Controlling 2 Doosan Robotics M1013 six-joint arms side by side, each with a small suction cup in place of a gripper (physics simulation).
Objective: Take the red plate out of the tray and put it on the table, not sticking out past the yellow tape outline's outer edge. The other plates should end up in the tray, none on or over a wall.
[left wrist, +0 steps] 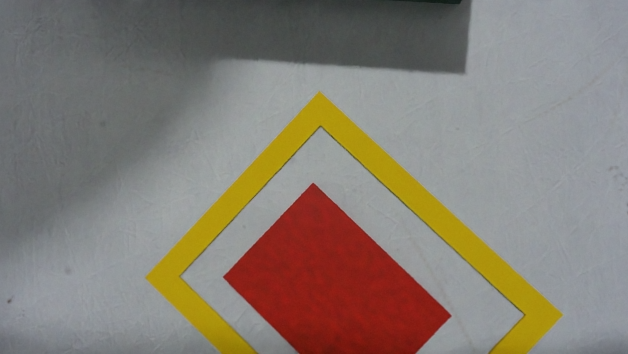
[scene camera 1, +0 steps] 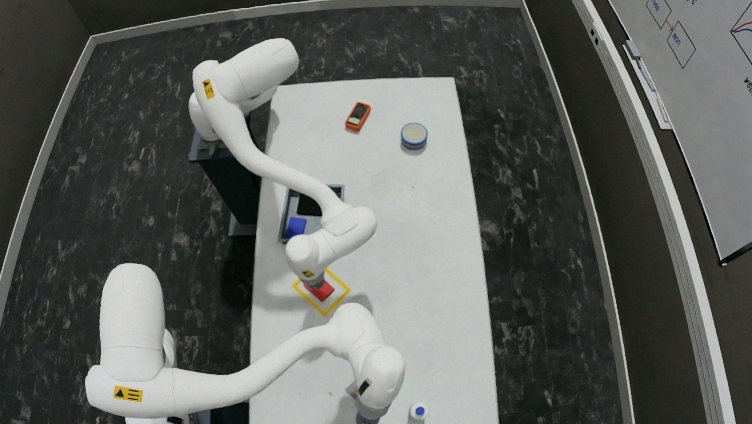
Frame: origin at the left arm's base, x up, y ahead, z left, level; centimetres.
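Seen in the pictures: right arm's base, origin of the base link: (scene camera 1: 176, 421).
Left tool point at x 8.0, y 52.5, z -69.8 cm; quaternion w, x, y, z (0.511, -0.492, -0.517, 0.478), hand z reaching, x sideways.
A point is followed by its place in that frame.
The red plate (scene camera 1: 323, 292) @(x 0.9, y 53.6, z -70.7 cm) (left wrist: 335, 275) @(x 0.9, y 51.7, z -67.5 cm) lies flat on the table inside the yellow tape outline (scene camera 1: 338, 279) @(x 0.1, y 58.6, z -65.4 cm) (left wrist: 241, 192) @(x 0.1, y 46.6, z -63.6 cm); its lower corner is cut off in the left wrist view. My left gripper (scene camera 1: 316, 284) @(x 8.0, y 52.5, z -69.8 cm) is over the red plate, apart from it and holding nothing; its cup is hidden by the wrist in the scene view. The blue plate (scene camera 1: 296, 226) @(x 1.4, y 41.7, z -45.4 cm) and the black plate (scene camera 1: 309, 205) @(x 1.3, y 45.9, z -36.5 cm) lie in the grey tray (scene camera 1: 283, 213) @(x 5.0, y 36.9, z -41.8 cm), partly hidden by my left arm. My right gripper (scene camera 1: 367, 420) @(x 26.6, y 71.0, z -117.2 cm) is at the bottom edge of the scene view, with no plate on it.
An orange multimeter (scene camera 1: 358, 116) @(x 3.0, y 63.0, z 5.2 cm) and a round blue-rimmed container (scene camera 1: 414, 135) @(x 4.9, y 86.3, z -6.1 cm) stand at the top of the table (scene camera 1: 442, 237) @(x 0.0, y 96.1, z -48.6 cm). A white bottle with a blue cap (scene camera 1: 419, 411) @(x 15.3, y 86.6, z -112.5 cm) stands beside my right wrist. My right arm's elbow is close to the outline's lower corner.
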